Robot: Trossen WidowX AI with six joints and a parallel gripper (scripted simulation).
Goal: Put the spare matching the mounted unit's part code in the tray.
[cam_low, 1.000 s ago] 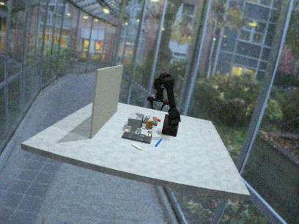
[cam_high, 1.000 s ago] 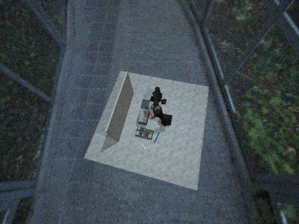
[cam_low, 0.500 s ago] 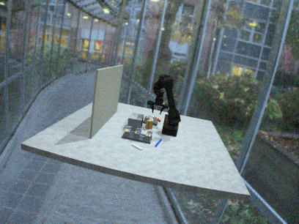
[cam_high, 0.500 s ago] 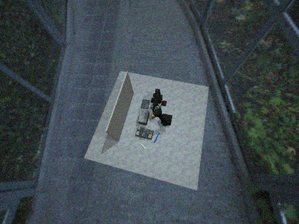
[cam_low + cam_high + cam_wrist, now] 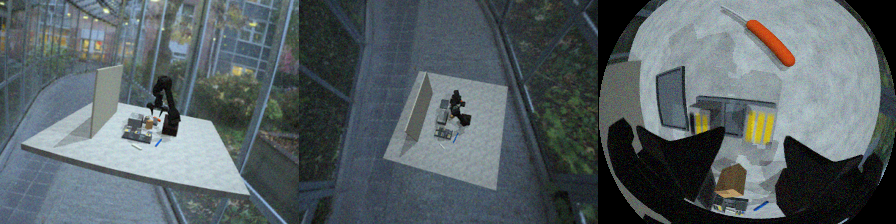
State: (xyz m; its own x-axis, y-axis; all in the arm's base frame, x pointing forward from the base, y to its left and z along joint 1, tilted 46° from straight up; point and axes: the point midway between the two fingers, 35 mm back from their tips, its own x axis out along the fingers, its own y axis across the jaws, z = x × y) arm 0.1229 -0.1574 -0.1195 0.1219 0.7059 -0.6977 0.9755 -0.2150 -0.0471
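Right now the grey square tray is 180 mm ahead of my gripper tip, 40 mm to the right of it and 70 mm below it. Also, from my gripper tip: tall white panel 410 mm ahead, 150 mm to the left, 150 mm above; then blue pen 20 mm behind, 400 mm to the left, 70 mm below.
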